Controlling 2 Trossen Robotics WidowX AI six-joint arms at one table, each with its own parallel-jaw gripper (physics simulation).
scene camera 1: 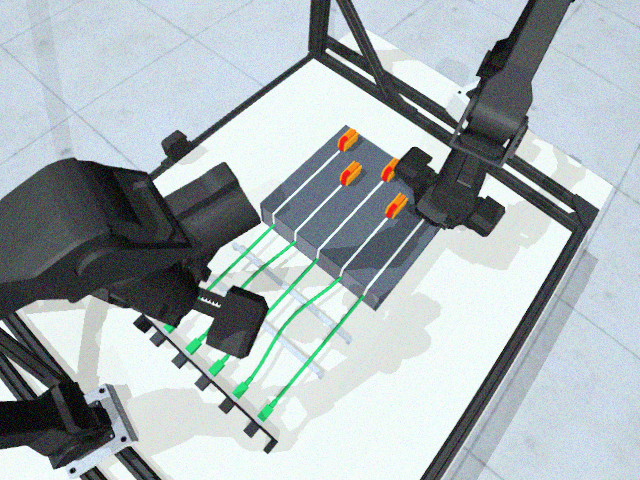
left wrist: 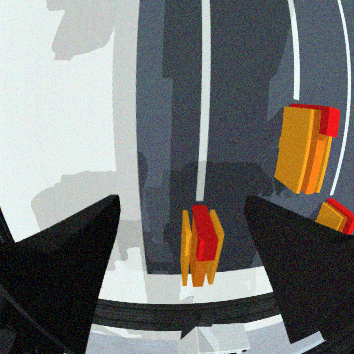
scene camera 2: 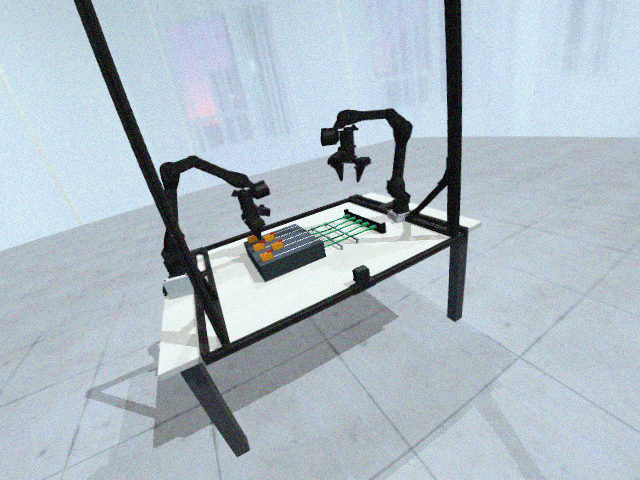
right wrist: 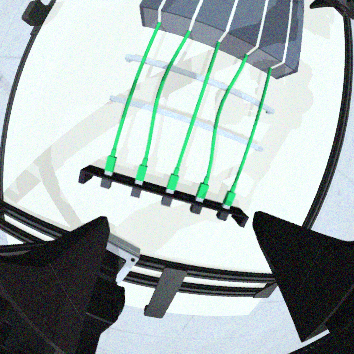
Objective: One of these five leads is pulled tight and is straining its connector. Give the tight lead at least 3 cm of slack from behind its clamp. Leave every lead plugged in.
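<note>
Five green leads run from a dark block to a black connector bar. The rightmost lead and middle lead look nearly straight; the second from the right bows. I cannot tell which is tightest. All five green plugs sit at the bar in the right wrist view. My left gripper is open above the block; an orange clamp with a red top, on the edge lead's white line, shows between its fingers, not gripped. My right gripper is open, high above the table.
Other orange clamps stand on the block. The nearest clamp shows beside the left gripper's right finger. Two pale bars lie across under the leads. A black frame edges the table.
</note>
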